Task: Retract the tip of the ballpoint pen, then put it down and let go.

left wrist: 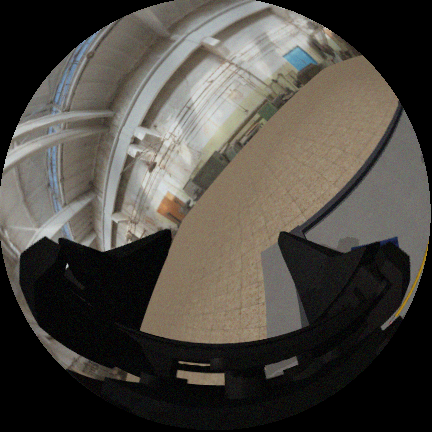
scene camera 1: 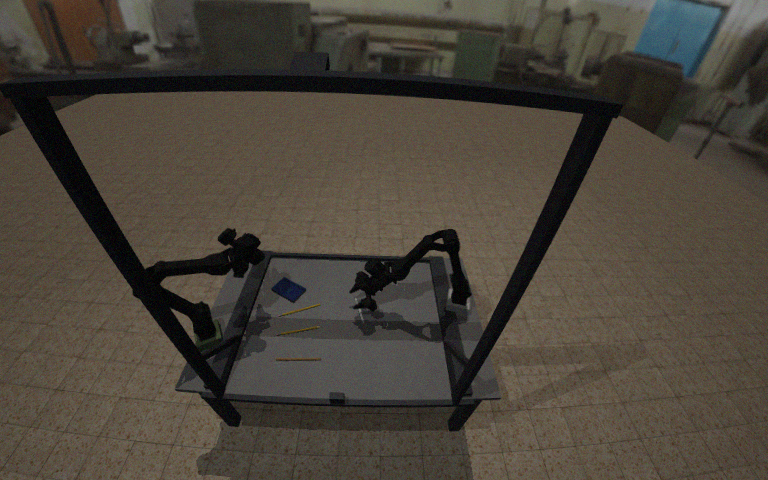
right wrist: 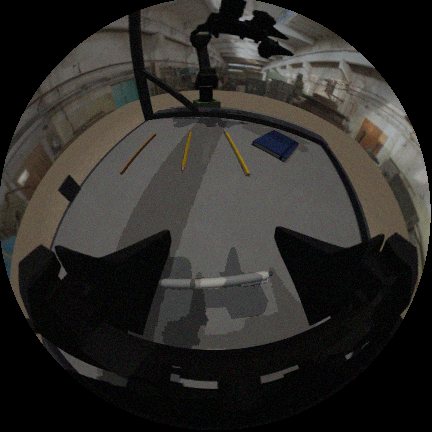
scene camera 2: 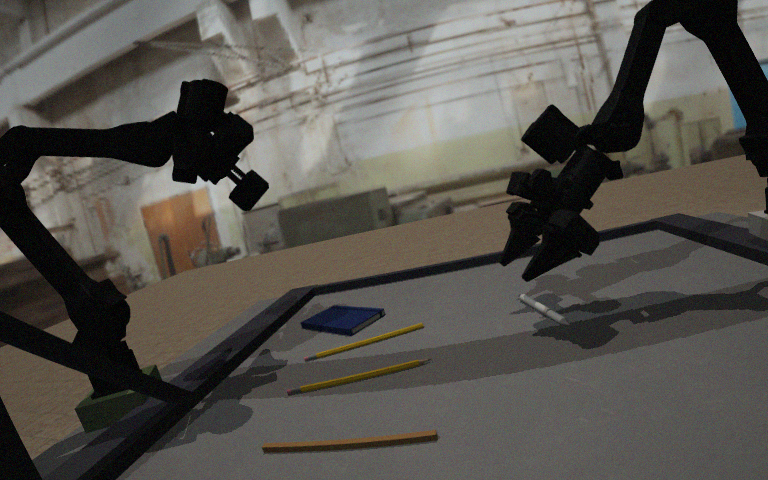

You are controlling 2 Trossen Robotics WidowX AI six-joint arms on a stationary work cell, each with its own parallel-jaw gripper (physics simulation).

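Frame: origin at the left arm's base, x ahead, y left, z up, level; metres.
Where they show: left gripper, between the fingertips: (left wrist: 226, 236) (right wrist: 290, 46) (scene camera 2: 233, 171); right gripper, between the fingertips: (scene camera 1: 351, 300) (right wrist: 223, 234) (scene camera 2: 512, 271); left arm's base, origin of its link: (scene camera 1: 206, 332) (right wrist: 205, 100); right arm's base, origin of its link: (scene camera 1: 459, 298).
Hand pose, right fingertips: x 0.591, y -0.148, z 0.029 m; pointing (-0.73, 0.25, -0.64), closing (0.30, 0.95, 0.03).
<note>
Things, the pixels of their top centre, and the offset from my right fingertips.
- grey ballpoint pen, centre of its top: (right wrist: 211, 282) (scene camera 2: 542, 304) dx +0.031, dy -0.020, dz -0.056 m
- blue notebook, centre of its top: (scene camera 2: 340, 316) (right wrist: 278, 140) (scene camera 1: 288, 288) dx -0.210, dy +0.245, dz -0.057 m
- orange-brown stick, centre of its top: (scene camera 2: 343, 441) (right wrist: 138, 148) (scene camera 1: 298, 358) dx -0.296, dy -0.114, dz -0.062 m
The white and grey ballpoint pen (scene camera 2: 542, 308) (right wrist: 215, 282) lies flat on the grey table. In the right wrist view it lies crosswise, its left end close to a finger in the picture; whether its tip is out cannot be made out. My right gripper (scene camera 1: 353, 299) (scene camera 2: 514, 271) (right wrist: 223, 234) is wide open above the pen, with its fingers clear of it in scene camera 2. In scene camera 1 the pen is largely hidden by that gripper. My left gripper (left wrist: 226, 236) (right wrist: 290, 46) is open and empty, raised near the table's left side.
A blue notebook (scene camera 1: 288, 289) (scene camera 2: 343, 319) (right wrist: 275, 145) lies toward the back left. Two yellow pencils (scene camera 2: 365, 341) (scene camera 2: 359, 377) and an orange-brown stick (scene camera 2: 350, 441) lie left of the pen. A dark frame (scene camera 1: 546, 237) surrounds the table.
</note>
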